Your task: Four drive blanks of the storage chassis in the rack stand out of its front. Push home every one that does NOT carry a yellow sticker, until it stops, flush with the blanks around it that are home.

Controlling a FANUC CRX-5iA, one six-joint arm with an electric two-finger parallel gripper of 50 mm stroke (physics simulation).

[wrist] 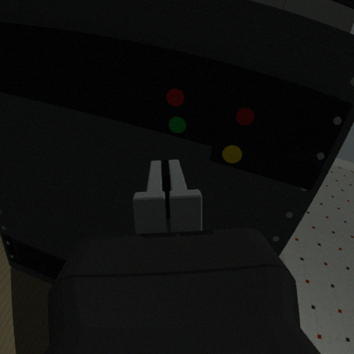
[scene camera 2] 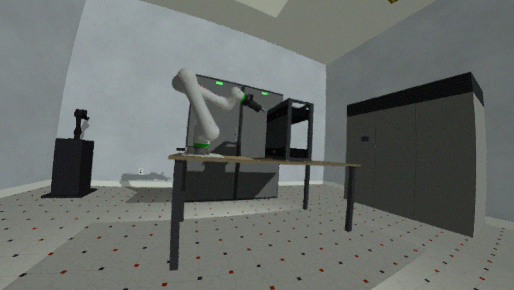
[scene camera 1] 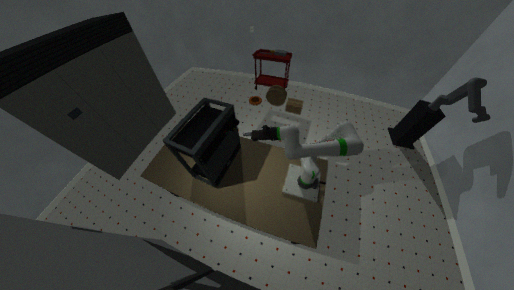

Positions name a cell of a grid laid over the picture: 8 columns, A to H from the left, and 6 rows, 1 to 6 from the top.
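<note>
A rack (scene camera 1: D3) is visible in the scene, and the wrist view shows the rack (wrist: F2) too, as does scene camera 2 with the rack (scene camera 2: E3).
</note>
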